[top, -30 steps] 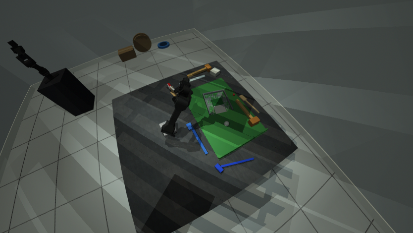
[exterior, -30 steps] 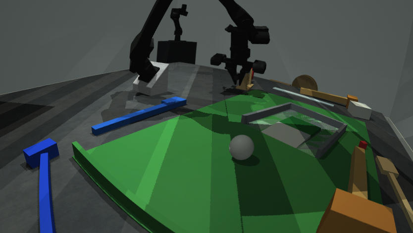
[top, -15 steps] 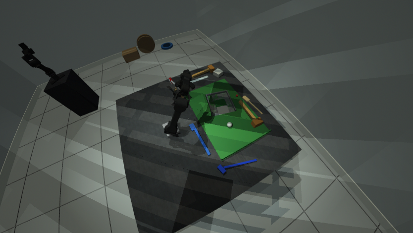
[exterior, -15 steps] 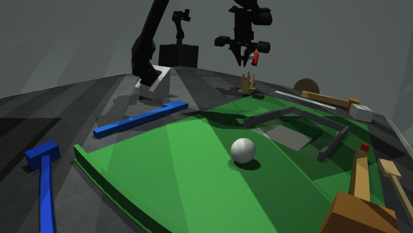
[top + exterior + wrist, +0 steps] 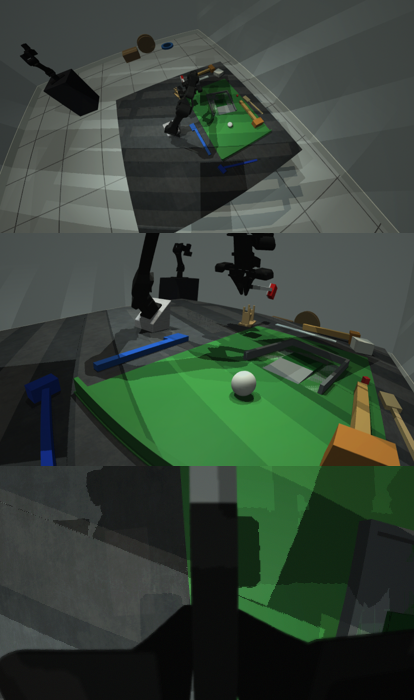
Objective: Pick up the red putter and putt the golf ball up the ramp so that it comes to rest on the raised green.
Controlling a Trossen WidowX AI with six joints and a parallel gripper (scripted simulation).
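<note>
My gripper tip is 120 mm to the right of the red putter and 20 mm below it. Round my gripper tip: white golf ball: 210 mm ahead, 330 mm to the right, 110 mm below; then tan stand: 80 mm behind, 180 mm to the left, 100 mm below; then green mat: 240 mm ahead, 170 mm to the right, 130 mm below.
</note>
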